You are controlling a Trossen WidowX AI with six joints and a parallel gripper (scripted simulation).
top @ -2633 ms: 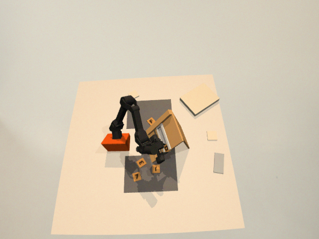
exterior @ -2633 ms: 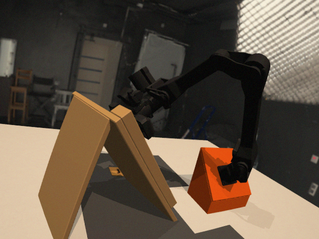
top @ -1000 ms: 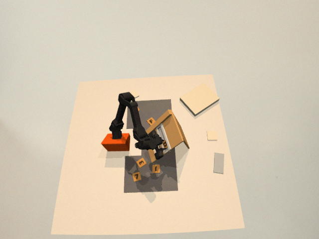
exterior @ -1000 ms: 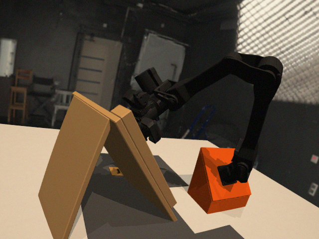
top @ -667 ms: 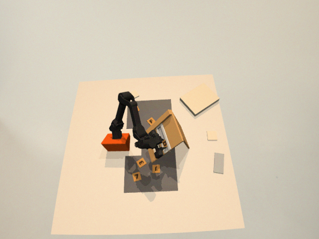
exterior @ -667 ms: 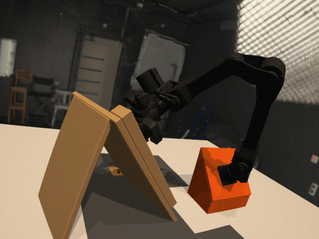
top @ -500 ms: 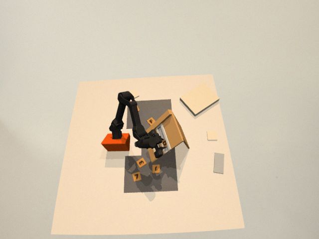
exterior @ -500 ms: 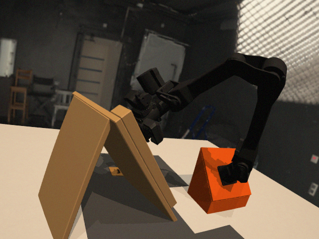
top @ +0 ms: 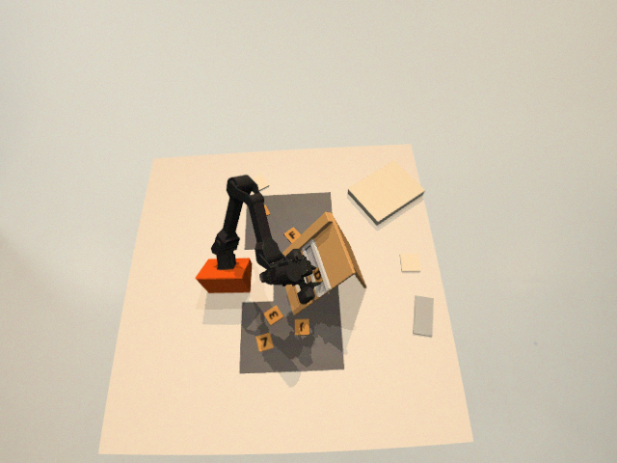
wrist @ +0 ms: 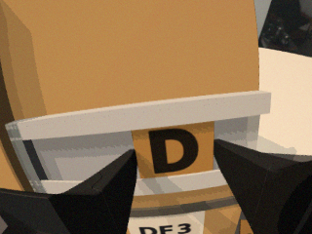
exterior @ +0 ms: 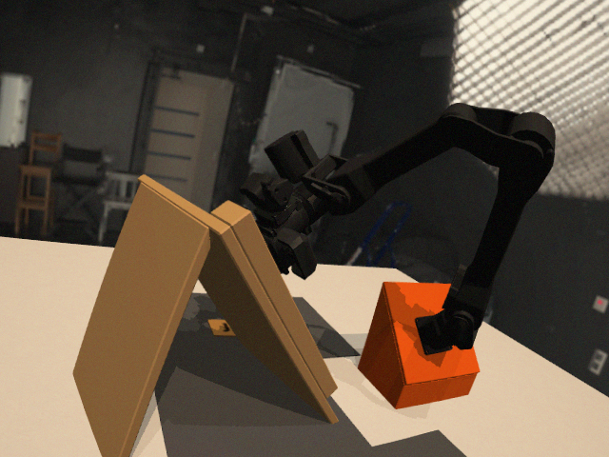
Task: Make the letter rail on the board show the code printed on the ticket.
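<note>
The white ticket lies 8 cm below my gripper tip and 6 cm behind it. Round my gripper tip: cream slab: 43 cm to the left, 34 cm ahead, 15 cm below; then d tile: right at my gripper tip; then grey plate: 39 cm ahead, 16 cm below, 14 cm to the right.
</note>
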